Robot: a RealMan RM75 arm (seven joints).
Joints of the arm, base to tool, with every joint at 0 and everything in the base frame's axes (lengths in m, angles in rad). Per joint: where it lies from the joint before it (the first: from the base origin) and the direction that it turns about. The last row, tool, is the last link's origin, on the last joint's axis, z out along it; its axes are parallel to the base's.
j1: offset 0.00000 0.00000 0.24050 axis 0 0 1
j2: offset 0.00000 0.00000 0.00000 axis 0 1 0
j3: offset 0.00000 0.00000 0.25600 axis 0 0 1
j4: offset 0.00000 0.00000 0.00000 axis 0 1 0
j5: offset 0.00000 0.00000 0.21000 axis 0 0 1
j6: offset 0.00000 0.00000 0.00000 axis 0 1 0
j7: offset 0.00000 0.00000 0.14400 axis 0 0 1
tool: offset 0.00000 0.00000 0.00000
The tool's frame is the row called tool.
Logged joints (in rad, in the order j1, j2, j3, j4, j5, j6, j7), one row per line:
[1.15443, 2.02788, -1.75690, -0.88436, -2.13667, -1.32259, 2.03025]
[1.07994, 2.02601, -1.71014, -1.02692, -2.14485, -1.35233, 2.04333]
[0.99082, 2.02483, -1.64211, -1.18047, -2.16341, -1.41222, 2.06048]
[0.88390, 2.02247, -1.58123, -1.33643, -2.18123, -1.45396, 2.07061]
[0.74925, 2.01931, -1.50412, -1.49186, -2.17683, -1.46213, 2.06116]
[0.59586, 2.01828, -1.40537, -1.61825, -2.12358, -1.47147, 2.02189]
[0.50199, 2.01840, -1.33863, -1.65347, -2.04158, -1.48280, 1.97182]
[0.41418, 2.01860, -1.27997, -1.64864, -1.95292, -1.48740, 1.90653]
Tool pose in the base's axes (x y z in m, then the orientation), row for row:
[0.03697, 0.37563, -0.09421, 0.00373, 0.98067, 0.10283, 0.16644]
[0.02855, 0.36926, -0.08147, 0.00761, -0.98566, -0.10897, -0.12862]
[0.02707, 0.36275, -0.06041, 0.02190, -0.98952, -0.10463, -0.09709]
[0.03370, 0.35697, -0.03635, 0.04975, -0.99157, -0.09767, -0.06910]
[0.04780, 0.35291, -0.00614, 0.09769, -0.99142, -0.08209, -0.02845]
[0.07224, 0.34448, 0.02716, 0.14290, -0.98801, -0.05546, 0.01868]
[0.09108, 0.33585, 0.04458, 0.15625, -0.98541, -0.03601, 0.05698]
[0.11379, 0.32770, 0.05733, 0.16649, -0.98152, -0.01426, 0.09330]
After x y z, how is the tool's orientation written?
As a quaternion, w x y z.
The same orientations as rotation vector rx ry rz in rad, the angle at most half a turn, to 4 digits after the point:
[3.0736, 0.3223, 0.5216]
[-3.0816, -0.3407, -0.4021]
[-3.0661, -0.3242, -0.3008]
[-3.0201, -0.2975, -0.2105]
[-2.9347, -0.2430, -0.0842]
[-2.8498, -0.1600, 0.0539]
[-2.8212, -0.1031, 0.1631]
[-2.7942, -0.0406, 0.2656]

